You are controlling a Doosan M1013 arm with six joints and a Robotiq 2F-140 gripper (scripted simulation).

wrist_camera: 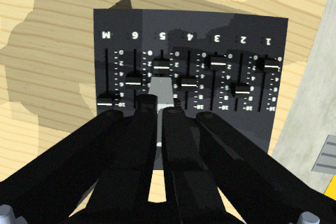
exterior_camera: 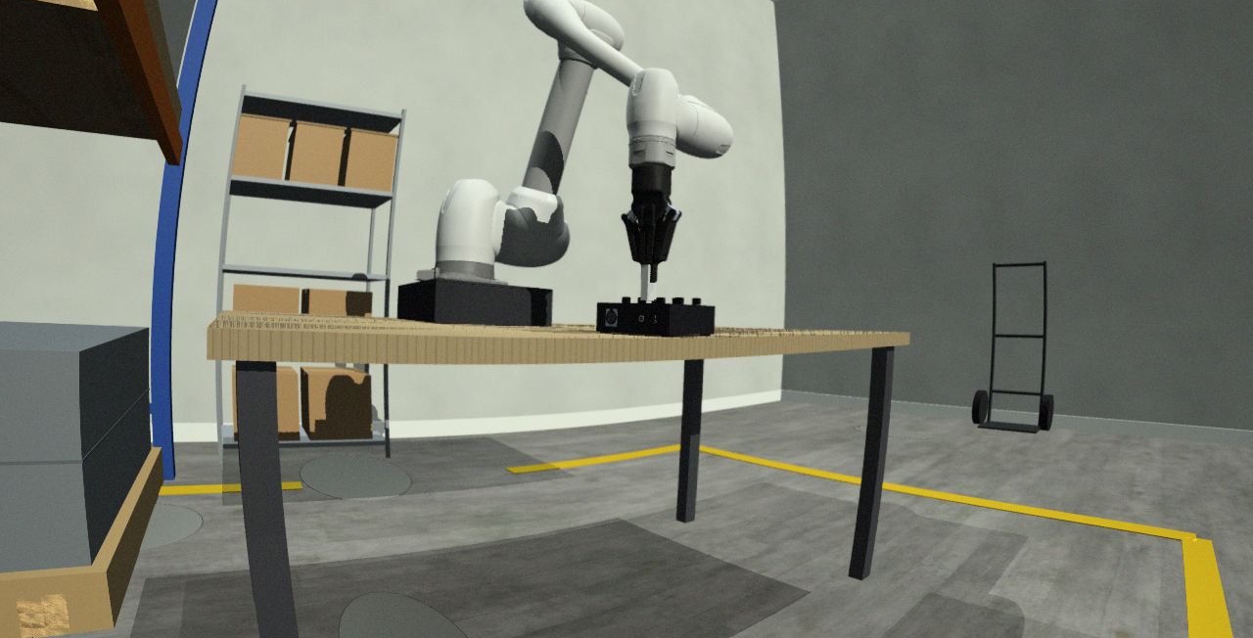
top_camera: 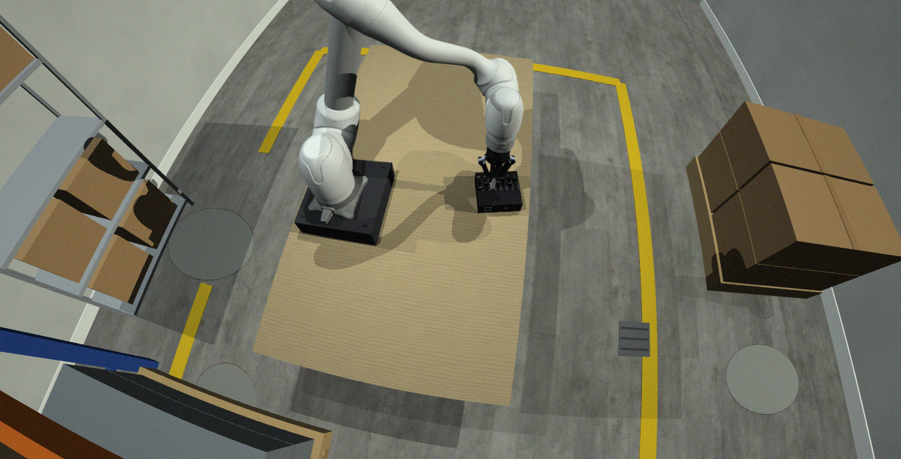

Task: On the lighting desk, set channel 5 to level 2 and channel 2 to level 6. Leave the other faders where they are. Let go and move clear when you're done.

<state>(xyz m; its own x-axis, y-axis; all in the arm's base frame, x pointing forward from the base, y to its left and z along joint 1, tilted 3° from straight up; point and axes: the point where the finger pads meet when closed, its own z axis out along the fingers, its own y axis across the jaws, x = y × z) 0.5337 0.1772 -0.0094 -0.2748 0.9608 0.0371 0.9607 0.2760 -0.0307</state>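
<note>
Right now my hand is 1 cm past the channel 5 fader cap, 2 cm to the right of it and 3 cm above it. Also, from my hand: fader 6 cap: 2 cm behind, 3 cm below; then master fader cap: 4 cm behind, 2 cm to the right, 3 cm below; then fader 4 cap: 2 cm ahead, 1 cm to the left, 3 cm below.
</note>
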